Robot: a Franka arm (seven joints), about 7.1 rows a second.
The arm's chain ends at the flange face. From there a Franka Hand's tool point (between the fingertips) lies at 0.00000 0.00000 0.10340 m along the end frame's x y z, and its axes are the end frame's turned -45 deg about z.
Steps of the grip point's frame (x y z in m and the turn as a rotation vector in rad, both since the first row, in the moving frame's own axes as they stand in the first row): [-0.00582, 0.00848, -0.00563, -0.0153, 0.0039, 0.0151]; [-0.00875, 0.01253, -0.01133, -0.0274, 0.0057, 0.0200]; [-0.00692, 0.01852, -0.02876, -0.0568, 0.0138, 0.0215]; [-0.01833, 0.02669, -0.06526, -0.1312, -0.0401, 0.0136]
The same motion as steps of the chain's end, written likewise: [0.00048, 0.00927, -0.00562, -0.0081, 0.0136, 0.0151]; [0.00027, 0.01344, -0.01129, -0.0153, 0.0234, 0.0200]; [0.00308, 0.01479, -0.02858, -0.0304, 0.0499, 0.0215]; [-0.00064, 0.01930, -0.06429, -0.1211, 0.0644, 0.0136]
